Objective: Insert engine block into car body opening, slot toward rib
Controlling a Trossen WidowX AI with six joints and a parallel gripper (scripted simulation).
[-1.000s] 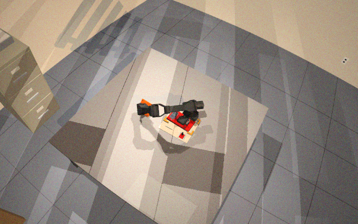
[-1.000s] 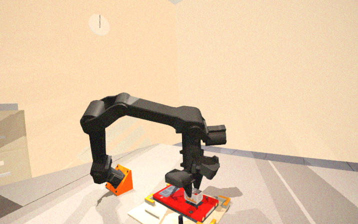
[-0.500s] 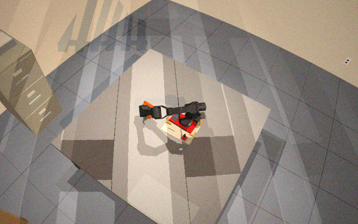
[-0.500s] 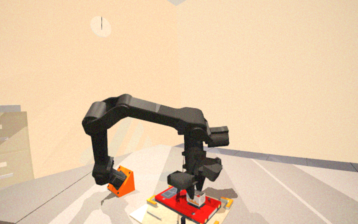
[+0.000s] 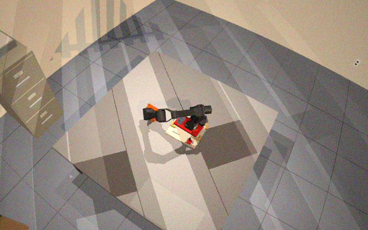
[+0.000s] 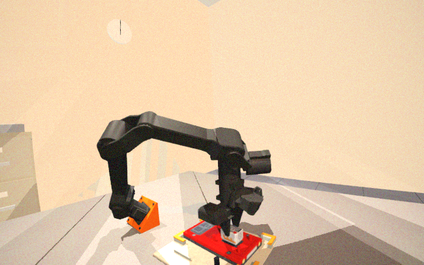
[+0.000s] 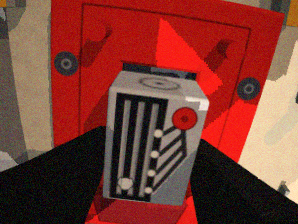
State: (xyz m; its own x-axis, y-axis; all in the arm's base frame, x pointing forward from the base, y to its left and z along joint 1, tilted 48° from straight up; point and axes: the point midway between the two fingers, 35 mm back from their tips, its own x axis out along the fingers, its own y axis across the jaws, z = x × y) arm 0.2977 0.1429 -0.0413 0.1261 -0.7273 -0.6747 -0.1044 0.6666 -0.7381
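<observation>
My gripper tip is 10 mm above the engine block.
</observation>
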